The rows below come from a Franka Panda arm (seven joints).
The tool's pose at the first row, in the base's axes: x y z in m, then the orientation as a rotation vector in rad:
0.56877, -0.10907, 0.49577, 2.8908, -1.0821, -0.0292
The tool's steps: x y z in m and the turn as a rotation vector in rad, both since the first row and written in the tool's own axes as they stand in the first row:
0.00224, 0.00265, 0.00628, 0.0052, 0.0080, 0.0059
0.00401, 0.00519, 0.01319, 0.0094, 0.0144, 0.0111
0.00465, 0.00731, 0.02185, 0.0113, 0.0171, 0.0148
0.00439, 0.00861, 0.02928, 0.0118, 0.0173, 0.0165
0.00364, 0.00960, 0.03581, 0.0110, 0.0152, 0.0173
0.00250, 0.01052, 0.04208, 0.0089, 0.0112, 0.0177
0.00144, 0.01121, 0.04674, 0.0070, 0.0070, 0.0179
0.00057, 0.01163, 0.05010, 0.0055, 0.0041, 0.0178
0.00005, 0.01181, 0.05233, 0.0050, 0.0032, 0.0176
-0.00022, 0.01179, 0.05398, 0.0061, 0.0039, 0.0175
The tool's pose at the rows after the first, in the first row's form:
0.56849, -0.11282, 0.48966, 2.8897, -1.0910, -0.0146
0.56791, -0.11620, 0.48291, 2.8885, -1.0989, -0.0028
0.56668, -0.11860, 0.47439, 2.8873, -1.1044, 0.0023
0.56536, -0.11974, 0.46704, 2.8867, -1.1070, 0.0029
0.56390, -0.12029, 0.46058, 2.8862, -1.1082, -0.0005
0.56221, -0.12051, 0.45437, 2.8854, -1.1087, -0.0075
0.56078, -0.12054, 0.44976, 2.8849, -1.1091, -0.0146
0.55973, -0.12044, 0.44643, 2.8845, -1.1089, -0.0196
0.55913, -0.12033, 0.44421, 2.8845, -1.1086, -0.0211
0.55888, -0.12021, 0.44256, 2.8853, -1.1087, -0.0195

